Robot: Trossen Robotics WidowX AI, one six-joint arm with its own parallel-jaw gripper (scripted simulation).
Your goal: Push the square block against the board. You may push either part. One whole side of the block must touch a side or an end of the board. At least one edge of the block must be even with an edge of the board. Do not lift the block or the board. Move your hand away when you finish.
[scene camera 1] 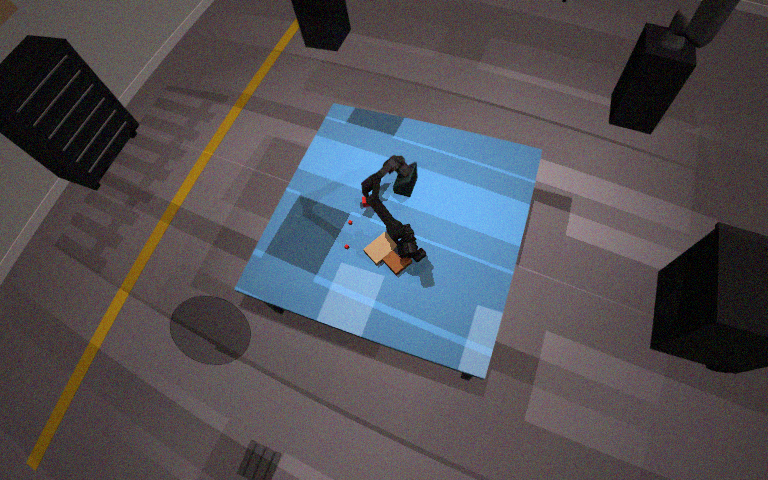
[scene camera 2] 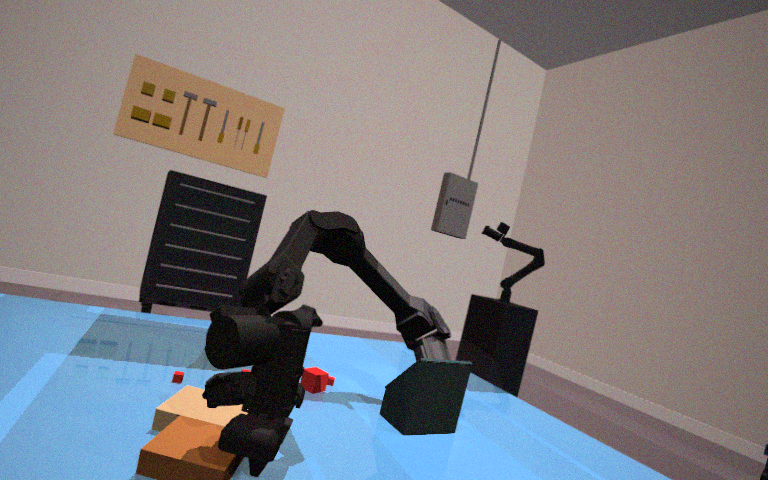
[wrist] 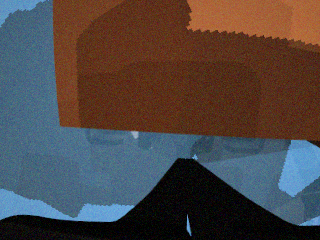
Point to a pale tan board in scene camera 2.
At 188,402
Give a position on an orange square block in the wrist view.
At 213,75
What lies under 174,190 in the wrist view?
My gripper.
